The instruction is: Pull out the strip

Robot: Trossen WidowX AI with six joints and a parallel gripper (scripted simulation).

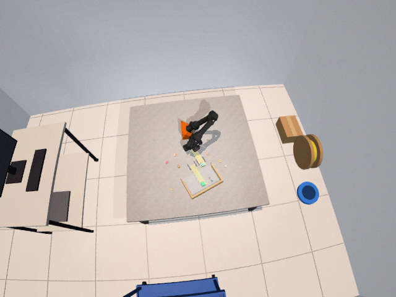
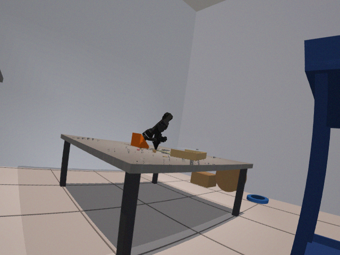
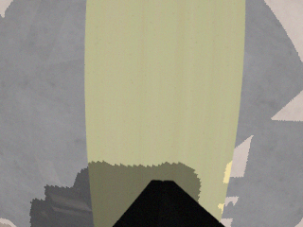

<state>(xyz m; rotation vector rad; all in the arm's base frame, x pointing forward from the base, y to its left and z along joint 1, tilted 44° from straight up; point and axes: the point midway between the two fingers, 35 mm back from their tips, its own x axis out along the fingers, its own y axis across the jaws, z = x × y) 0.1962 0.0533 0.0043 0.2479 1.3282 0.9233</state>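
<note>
The yellow strip lies 8 cm ahead of my gripper tip and 4 cm to the left of it. Also, from my gripper tip: labelled cube (18 cm ahead, 9 cm to the left, 2 cm above).
</note>
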